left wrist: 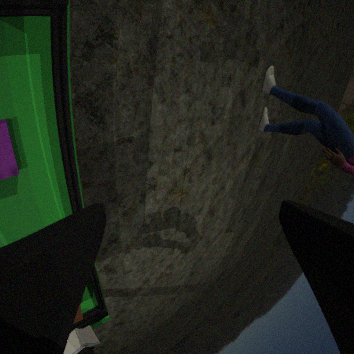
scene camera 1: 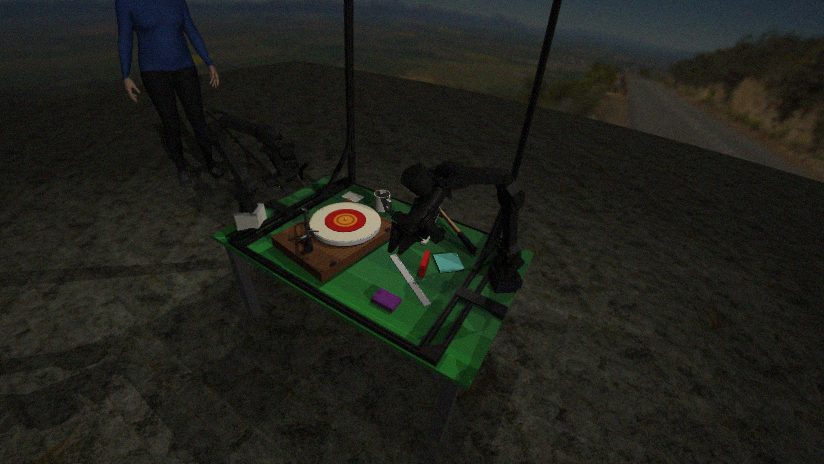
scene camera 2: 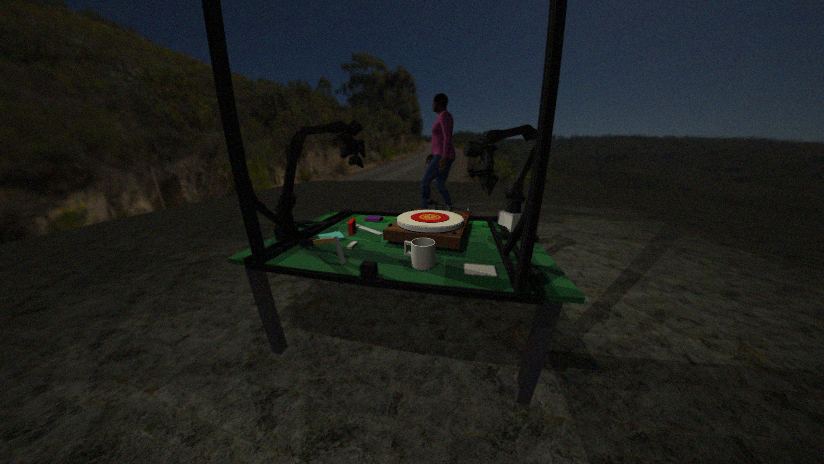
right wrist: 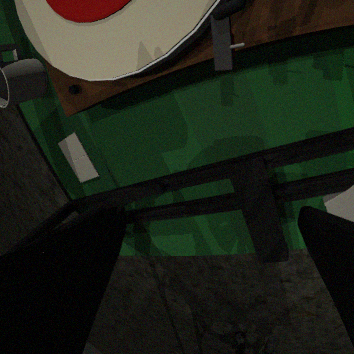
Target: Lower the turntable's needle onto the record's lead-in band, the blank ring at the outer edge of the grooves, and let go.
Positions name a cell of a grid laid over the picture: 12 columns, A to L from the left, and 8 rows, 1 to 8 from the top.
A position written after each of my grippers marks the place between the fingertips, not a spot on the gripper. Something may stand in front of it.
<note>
My left gripper (scene camera 1: F5) is open, holding nothing. My right gripper (right wrist: H5) is open, holding nothing. Also in view: a pale record (scene camera 1: E4) and a turntable (scene camera 2: G5).
My left gripper also shows in the left wrist view (left wrist: G5). The turntable shows as well in the right wrist view (right wrist: D2). The left wrist view misses the pale record: it is out of frame.
</note>
